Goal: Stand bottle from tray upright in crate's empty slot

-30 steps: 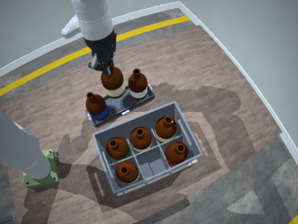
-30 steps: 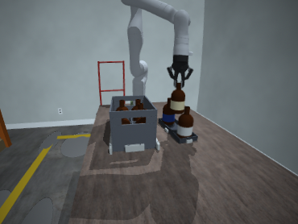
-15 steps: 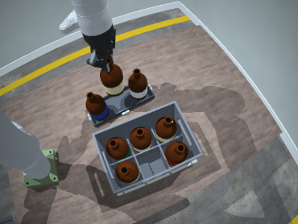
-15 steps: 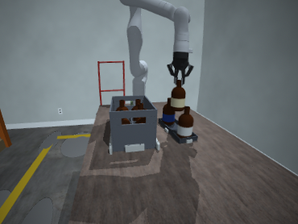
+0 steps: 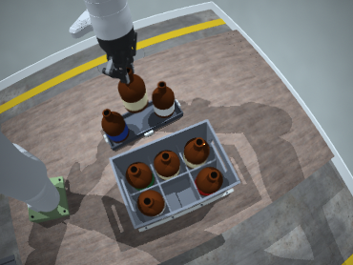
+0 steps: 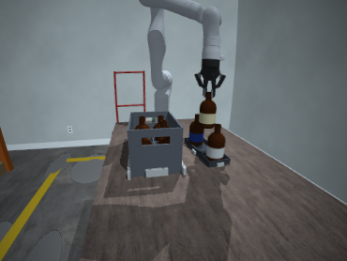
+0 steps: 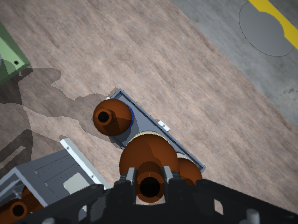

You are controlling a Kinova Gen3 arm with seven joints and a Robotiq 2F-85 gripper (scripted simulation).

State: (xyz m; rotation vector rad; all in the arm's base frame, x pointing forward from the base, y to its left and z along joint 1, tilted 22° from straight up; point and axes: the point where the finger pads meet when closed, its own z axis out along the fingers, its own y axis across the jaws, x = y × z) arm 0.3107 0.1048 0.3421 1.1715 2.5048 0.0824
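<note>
Now: hand 7 cm above the cream-label bottle. From my hand the other things lie so: tray: 26 cm below; blue-label bottle: 9 cm behind, 1 cm to the left, 19 cm below; white-label bottle: 9 cm ahead, 1 cm to the right, 19 cm below.
</note>
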